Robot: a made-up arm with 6 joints. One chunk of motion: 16 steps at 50 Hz.
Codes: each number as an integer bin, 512 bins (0 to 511) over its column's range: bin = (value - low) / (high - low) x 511, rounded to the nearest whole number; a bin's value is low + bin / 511 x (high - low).
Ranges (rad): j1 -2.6..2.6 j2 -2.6..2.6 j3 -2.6..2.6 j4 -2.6..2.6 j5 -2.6..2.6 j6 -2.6..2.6
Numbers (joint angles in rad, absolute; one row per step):
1: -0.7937 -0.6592 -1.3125 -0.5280 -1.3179 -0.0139
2: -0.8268 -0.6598 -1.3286 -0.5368 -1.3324 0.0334
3: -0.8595 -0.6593 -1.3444 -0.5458 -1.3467 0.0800
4: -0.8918 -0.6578 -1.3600 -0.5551 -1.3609 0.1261
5: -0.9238 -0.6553 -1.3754 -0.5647 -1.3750 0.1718
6: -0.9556 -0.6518 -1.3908 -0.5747 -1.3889 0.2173
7: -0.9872 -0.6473 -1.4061 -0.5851 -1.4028 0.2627
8: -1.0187 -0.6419 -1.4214 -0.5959 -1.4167 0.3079
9: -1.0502 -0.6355 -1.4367 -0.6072 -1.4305 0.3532
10: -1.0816 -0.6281 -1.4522 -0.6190 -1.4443 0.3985
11: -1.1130 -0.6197 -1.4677 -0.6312 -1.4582 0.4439
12: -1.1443 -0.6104 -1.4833 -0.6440 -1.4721 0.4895
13: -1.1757 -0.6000 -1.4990 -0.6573 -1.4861 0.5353
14: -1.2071 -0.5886 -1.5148 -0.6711 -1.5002 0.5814
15: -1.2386 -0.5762 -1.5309 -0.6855 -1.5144 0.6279
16: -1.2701 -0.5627 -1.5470 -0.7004 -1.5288 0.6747
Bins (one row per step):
1: 178 191 127 204 126 254
2: 174 191 125 203 125 259
3: 171 191 123 202 123 263
4: 168 191 122 201 122 268
5: 165 191 120 200 120 272
6: 162 191 119 199 119 277
7: 158 192 117 198 118 281
8: 155 192 116 197 116 286
9: 152 193 114 196 115 290
10: 149 194 113 195 114 295
11: 146 195 111 193 112 299
12: 143 196 110 192 111 304
13: 140 197 108 191 109 308
14: 137 198 107 190 108 313
15: 134 199 105 188 107 317
16: 131 200 103 187 105 322

